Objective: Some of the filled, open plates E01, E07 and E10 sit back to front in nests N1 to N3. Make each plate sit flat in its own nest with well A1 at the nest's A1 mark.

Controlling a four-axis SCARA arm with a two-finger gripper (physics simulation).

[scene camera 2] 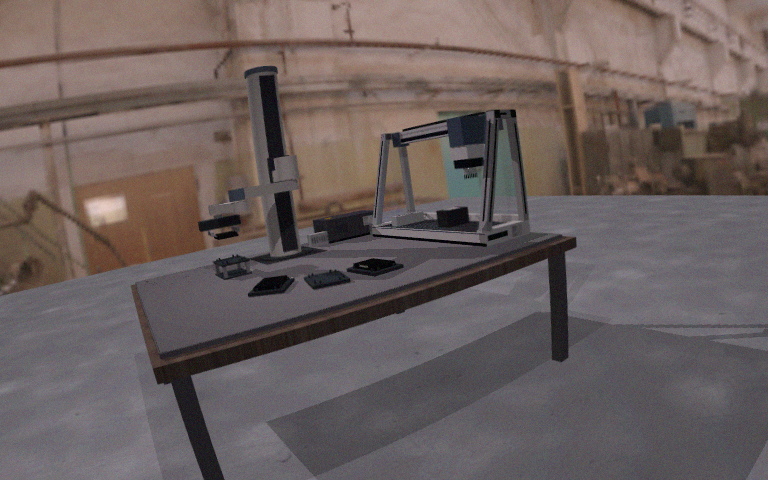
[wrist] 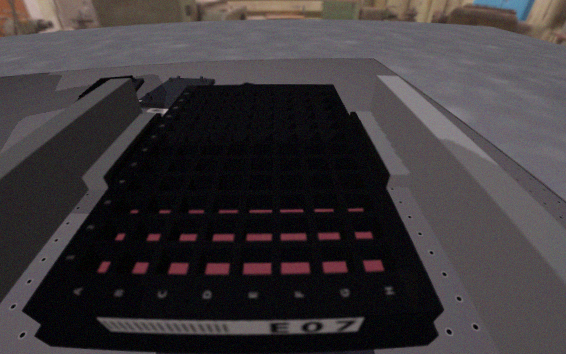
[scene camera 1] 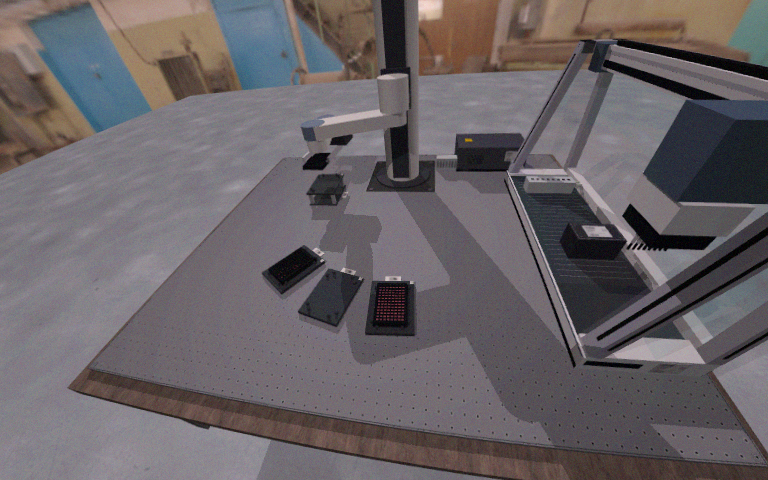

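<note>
My gripper [scene camera 1: 317,156] [scene camera 2: 224,228] [wrist: 254,98] is shut on plate E07 [scene camera 1: 314,163] [scene camera 2: 225,234] [wrist: 240,192]. It holds the plate level, high above the table, near a raised stand. The E07 label and row letters A to H face the wrist camera, with A at left. In scene camera 1, a black plate [scene camera 1: 294,263] [scene camera 2: 272,283] sits in the left nest, a bare nest [scene camera 1: 331,297] [scene camera 2: 327,278] [wrist: 176,93] with pins is in the middle, and a plate with red wells [scene camera 1: 390,303] [scene camera 2: 373,263] sits in the right nest. Nest names and those plates' codes are unreadable.
The raised stand [scene camera 1: 326,184] [scene camera 2: 232,266] is at the back left. The arm's column [scene camera 1: 412,113] [scene camera 2: 261,169] stands at the back. A dark box [scene camera 1: 489,152] [scene camera 2: 341,225] is beside it. A framed machine [scene camera 1: 540,254] [scene camera 2: 380,186] occupies the right side.
</note>
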